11 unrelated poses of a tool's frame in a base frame.
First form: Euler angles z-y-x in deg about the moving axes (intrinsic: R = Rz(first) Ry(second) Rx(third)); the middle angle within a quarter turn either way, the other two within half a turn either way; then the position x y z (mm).
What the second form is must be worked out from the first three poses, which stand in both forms.
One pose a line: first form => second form
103.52, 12.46, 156.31, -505, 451, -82 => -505, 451, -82, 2.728, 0.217, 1.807
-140.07, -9.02, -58.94, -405, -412, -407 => -405, -412, -407, -1.029, -0.157, -2.445
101.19, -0.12, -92.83, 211, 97, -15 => 211, 97, -15, -1.620, -0.002, 1.766
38.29, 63.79, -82.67, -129, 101, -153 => -129, 101, -153, -1.443, 1.113, 0.668
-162.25, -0.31, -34.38, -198, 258, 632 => -198, 258, 632, -0.600, -0.005, -2.832
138.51, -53.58, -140.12, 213, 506, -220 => 213, 506, -220, -2.446, -0.935, 2.417
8.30, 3.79, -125.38, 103, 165, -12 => 103, 165, -12, -2.188, 0.066, 0.145
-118.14, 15.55, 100.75, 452, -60, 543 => 452, -60, 543, 1.758, 0.271, -2.062
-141.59, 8.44, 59.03, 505, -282, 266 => 505, -282, 266, 1.030, 0.147, -2.471
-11.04, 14.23, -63.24, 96, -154, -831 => 96, -154, -831, -1.104, 0.248, -0.193
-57.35, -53.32, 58.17, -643, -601, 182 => -643, -601, 182, 1.015, -0.931, -1.001
